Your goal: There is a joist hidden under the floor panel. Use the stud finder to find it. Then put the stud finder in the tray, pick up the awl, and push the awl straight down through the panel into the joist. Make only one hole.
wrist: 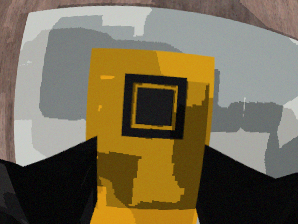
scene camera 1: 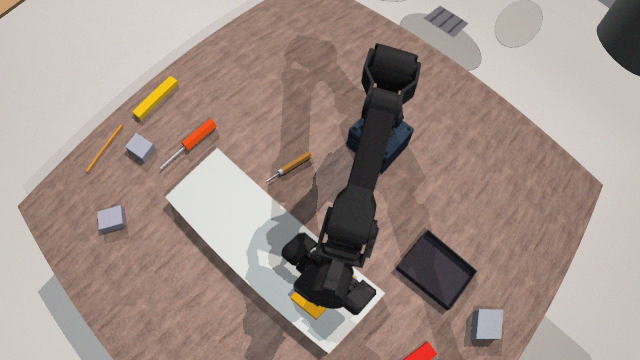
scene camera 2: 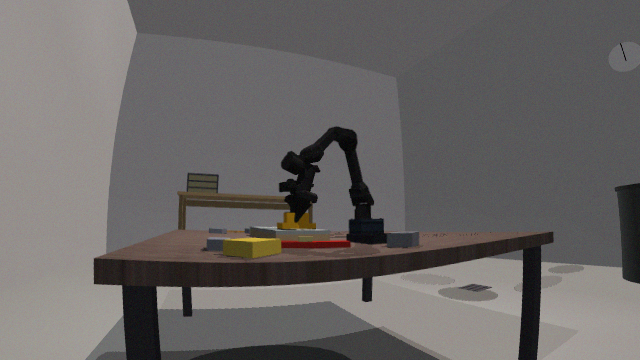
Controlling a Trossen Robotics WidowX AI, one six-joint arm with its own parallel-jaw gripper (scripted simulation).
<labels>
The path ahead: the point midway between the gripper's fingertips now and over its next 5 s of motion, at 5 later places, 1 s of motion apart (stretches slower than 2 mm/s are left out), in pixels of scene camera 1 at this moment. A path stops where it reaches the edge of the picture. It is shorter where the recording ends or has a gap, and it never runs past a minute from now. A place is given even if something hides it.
The gripper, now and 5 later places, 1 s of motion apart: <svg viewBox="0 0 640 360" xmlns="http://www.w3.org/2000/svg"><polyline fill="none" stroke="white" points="320,290 281,257 244,221 213,190 200,175 216,206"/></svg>
</labels>
